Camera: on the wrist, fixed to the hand. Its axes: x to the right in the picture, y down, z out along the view.
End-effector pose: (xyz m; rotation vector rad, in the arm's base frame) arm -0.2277 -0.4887 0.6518 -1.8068 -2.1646 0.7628
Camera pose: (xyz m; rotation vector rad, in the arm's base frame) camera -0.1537 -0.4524 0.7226 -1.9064 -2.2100 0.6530
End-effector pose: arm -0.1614 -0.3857 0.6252 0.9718 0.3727 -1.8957
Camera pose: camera -0.0887 -0.3424 0.5571 0.9108 0.4557 -1.8160
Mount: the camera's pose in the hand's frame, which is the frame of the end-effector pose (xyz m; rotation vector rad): 0.0076 0.0301 -0.1041 -0.1092 0.0110 0.0392
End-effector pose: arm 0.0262 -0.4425 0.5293 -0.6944 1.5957 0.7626
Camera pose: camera -0.0611 -0.5068 0.5363 -0.7488 1.5905 0.8812
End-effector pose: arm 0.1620 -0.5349 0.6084 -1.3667 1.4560 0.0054
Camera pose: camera 0.0737 -0.5952 0.6277 -1.4278 1.5101 0.1041
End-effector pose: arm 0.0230 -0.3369 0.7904 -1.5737 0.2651 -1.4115
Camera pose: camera -0.0510 -0.4095 0.7580 -1.6408 0.3833 -1.3958
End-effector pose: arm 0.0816 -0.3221 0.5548 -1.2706 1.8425 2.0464
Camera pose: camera 0.1110 -0.4230 0.5822 -1.2835 1.7967 2.1924
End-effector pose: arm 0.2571 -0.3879 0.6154 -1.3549 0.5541 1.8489
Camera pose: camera 0.2953 -0.4789 0.5700 -1.4356 0.4947 1.9287
